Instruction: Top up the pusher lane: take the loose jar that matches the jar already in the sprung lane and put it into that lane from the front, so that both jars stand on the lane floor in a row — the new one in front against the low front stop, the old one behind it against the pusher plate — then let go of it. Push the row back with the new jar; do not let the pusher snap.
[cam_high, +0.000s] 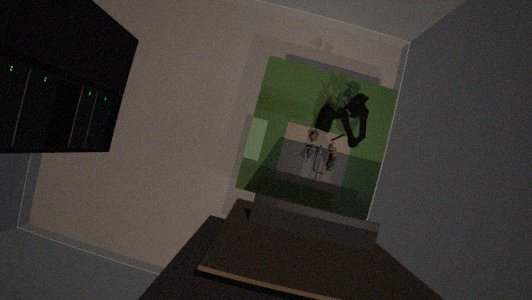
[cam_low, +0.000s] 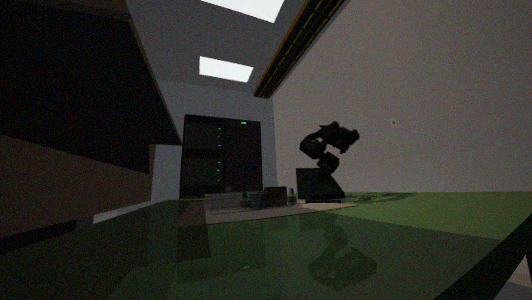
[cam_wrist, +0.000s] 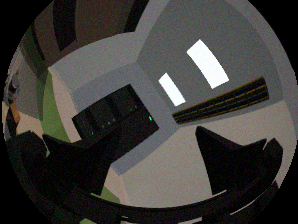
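The tan mat lies 390 mm ahead of my gripper tip, 380 mm below it and 30 mm to the right of it. From my gripper tip the other things lie so: lane rack: 480 mm ahead, 360 mm below, 10 mm to the left.
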